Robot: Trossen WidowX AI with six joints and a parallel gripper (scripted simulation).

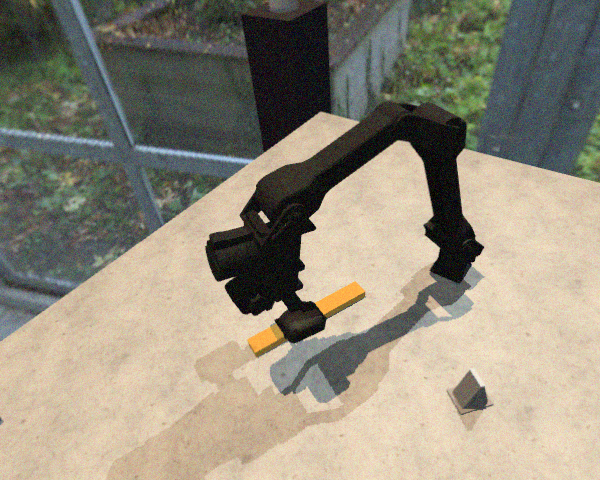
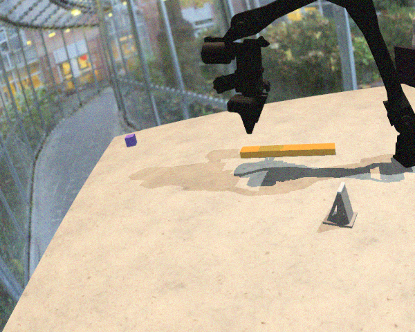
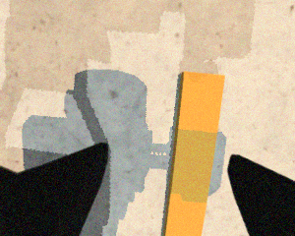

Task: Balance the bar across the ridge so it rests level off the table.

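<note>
My gripper tip is now 8 cm past the orange bar and 8 cm above it. Also, from my gripper tip: purple cube: 39 cm ahead, 33 cm to the right, 7 cm below.
</note>
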